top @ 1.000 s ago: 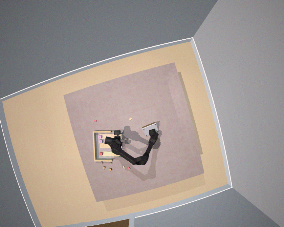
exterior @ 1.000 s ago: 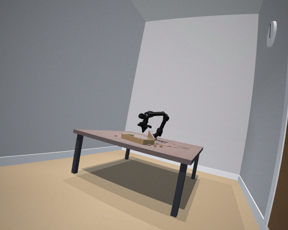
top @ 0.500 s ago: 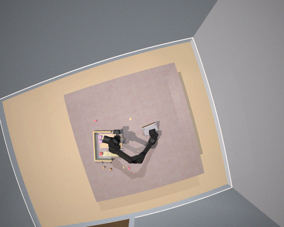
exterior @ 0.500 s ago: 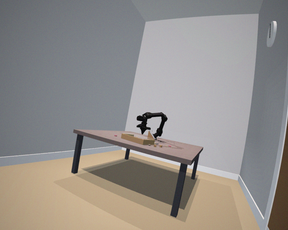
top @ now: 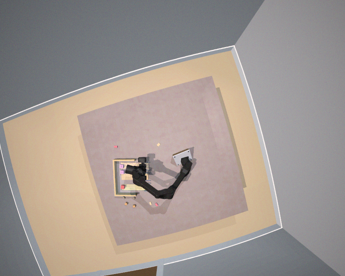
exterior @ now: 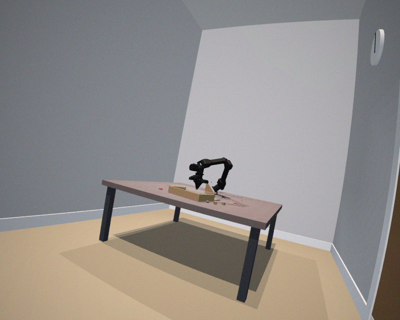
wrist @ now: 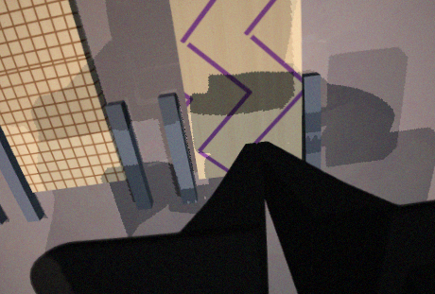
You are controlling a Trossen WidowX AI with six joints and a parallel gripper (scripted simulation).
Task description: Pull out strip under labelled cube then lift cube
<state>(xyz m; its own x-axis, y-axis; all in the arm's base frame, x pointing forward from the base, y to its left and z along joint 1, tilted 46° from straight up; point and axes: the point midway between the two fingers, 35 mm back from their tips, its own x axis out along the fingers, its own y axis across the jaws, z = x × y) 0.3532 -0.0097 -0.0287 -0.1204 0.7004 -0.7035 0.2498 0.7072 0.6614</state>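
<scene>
The zigzag strip lies 90 mm ahead of my gripper tip, 40 mm below it and 20 mm to the right of it.
</scene>
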